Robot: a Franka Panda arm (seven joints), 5 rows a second.
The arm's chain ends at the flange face. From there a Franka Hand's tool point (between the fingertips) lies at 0.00 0.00 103.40 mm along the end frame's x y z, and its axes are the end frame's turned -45 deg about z.
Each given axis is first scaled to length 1.
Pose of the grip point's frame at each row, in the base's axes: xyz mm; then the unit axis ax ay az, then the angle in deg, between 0 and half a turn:
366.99, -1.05, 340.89, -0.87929, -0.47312, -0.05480, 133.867
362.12, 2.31, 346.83, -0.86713, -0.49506, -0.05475, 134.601
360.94, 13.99, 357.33, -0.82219, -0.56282, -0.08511, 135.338
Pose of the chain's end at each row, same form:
393.82, -71.14, 412.02, -0.98867, -0.10014, 0.11180, 135.175
390.21, -66.30, 418.91, -0.98615, -0.12498, 0.10900, 135.846
389.46, -54.24, 429.59, -0.97551, -0.20545, 0.07860, 135.189

